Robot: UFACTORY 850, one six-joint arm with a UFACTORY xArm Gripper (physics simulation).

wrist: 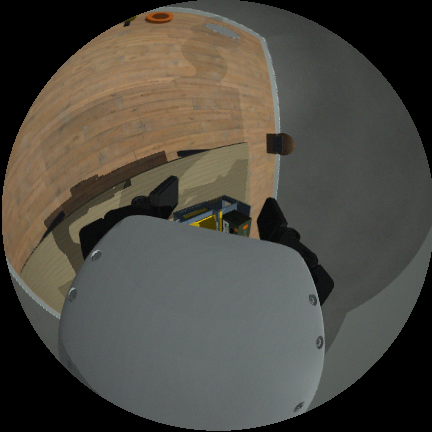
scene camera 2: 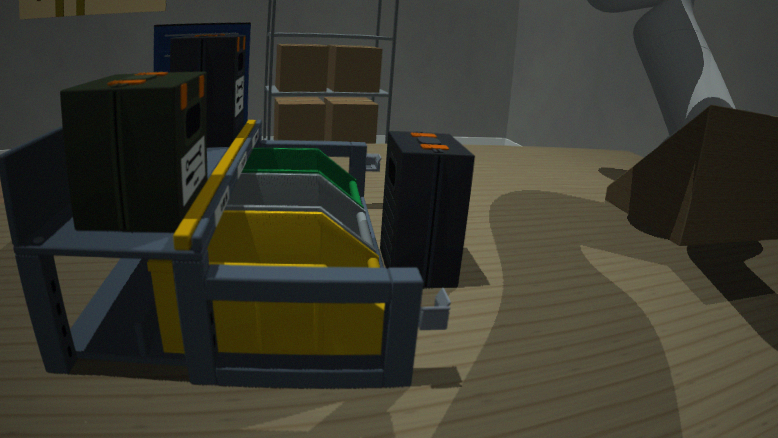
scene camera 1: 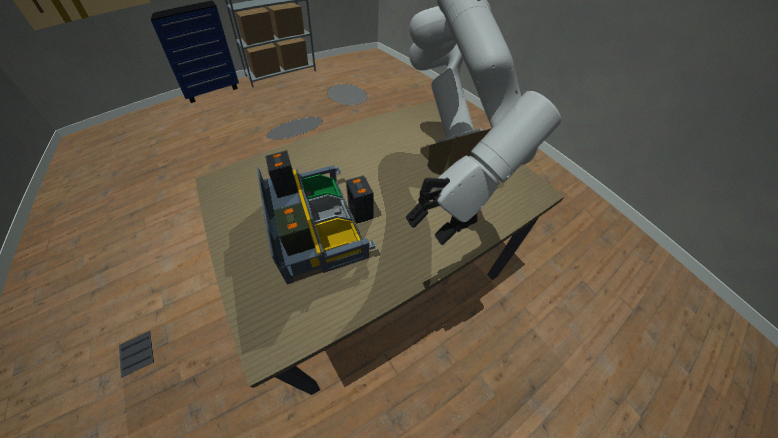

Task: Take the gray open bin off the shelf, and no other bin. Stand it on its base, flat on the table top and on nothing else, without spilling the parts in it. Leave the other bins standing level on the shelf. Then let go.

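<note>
The gray open bin stands on the blue-grey shelf, between the green bin and the yellow bin. Some light shapes show inside the gray bin in scene camera 1; I cannot make out the parts. The gray bin does not show clearly in the wrist view. My gripper is open and empty, above the table top and to the right of the shelf in scene camera 1. It does not show in scene camera 2.
A dark case with orange latches stands on the table close in front of the bins. Two more cases, a near one and a far one, stand on top of the shelf. A brown block stands near the arm's base.
</note>
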